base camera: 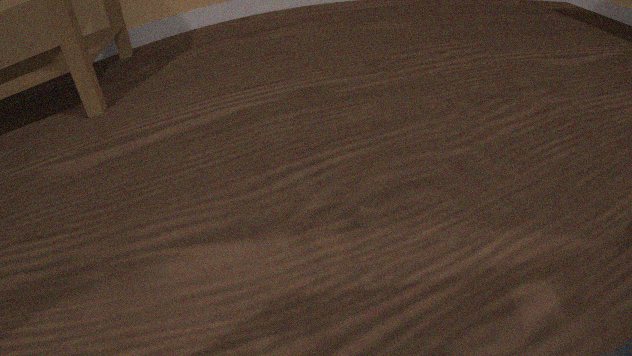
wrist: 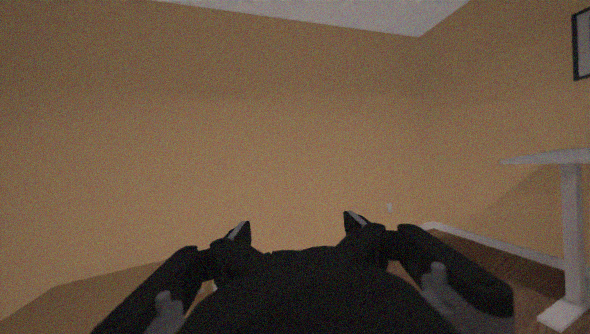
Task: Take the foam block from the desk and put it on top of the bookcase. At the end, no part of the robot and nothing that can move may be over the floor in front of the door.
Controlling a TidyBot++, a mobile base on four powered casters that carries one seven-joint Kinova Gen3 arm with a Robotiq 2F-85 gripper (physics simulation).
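Frame: origin at the arm's base, x back, y left, z down, level; metres.
Seen in the pictures: gripper, between the fingertips: (wrist: 297,226).
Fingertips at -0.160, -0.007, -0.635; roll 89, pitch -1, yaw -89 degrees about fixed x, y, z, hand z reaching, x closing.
Observation:
Pixels of each thing's top centre, then the offset from my fingertips to it, as dx, dy, dz. "spot": a spot on its surface instead.
- Light wooden furniture, a spot on its surface: (base camera: 86,82) spot: -0.690, +0.597, +0.930
- wall's pale skirting, a spot on its surface: (base camera: 215,16) spot: -1.402, +0.403, +0.998
My gripper (wrist: 297,226) is open, with its two black fingertips wide apart and the orange wall visible between them. One end of the white desk (wrist: 572,230) shows at the right of the wrist view, with a thin top, an upright leg and a flat foot; it is well beyond the gripper. The foam block does not show in either view. I cannot tell whether the wooden furniture in the base camera view is the bookcase.
Light wooden furniture (base camera: 86,82) with tapered legs stands at the upper left of the base camera view, near the wall's pale skirting (base camera: 215,16). A dark-framed picture (wrist: 575,47) hangs at the upper right of the wrist view. A wall corner lies left of the desk.

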